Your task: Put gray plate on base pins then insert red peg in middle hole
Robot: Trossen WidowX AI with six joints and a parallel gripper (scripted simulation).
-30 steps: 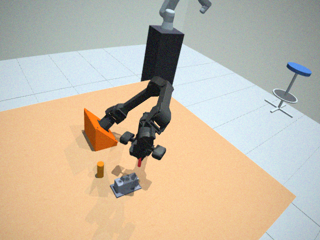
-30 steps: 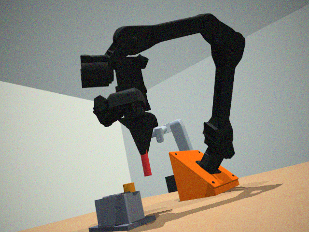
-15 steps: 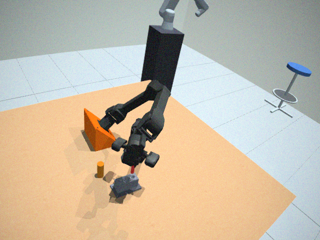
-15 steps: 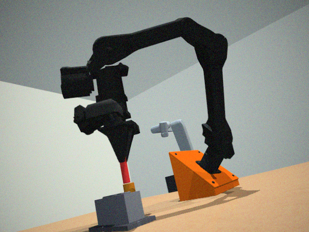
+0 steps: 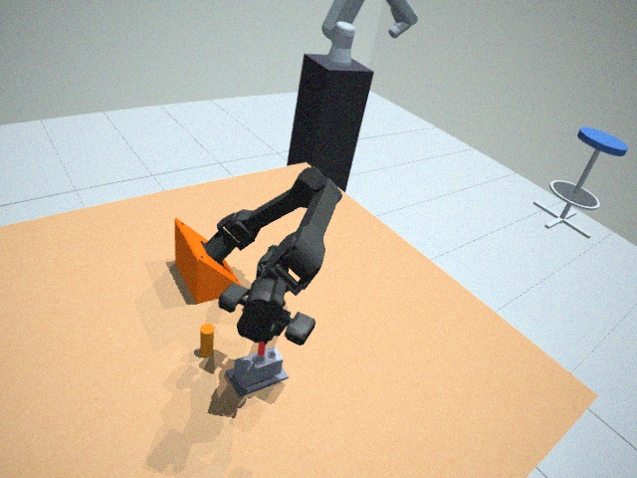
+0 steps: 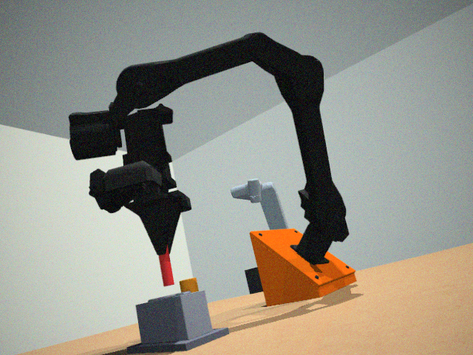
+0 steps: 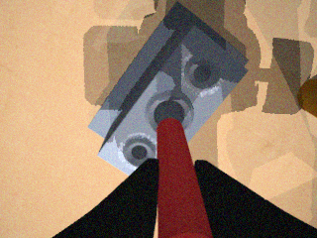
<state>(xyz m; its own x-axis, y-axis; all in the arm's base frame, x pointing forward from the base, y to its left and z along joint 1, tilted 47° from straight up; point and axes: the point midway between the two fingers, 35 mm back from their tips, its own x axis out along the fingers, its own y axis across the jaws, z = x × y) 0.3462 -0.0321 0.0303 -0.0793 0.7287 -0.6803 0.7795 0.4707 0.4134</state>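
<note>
Now: gripper tip right at the red peg. Round my gripper tip: short orange cylinder: 10 cm behind, 9 cm to the right, 7 cm below; then gray base: 10 cm below; then gray plate: 7 cm below.
</note>
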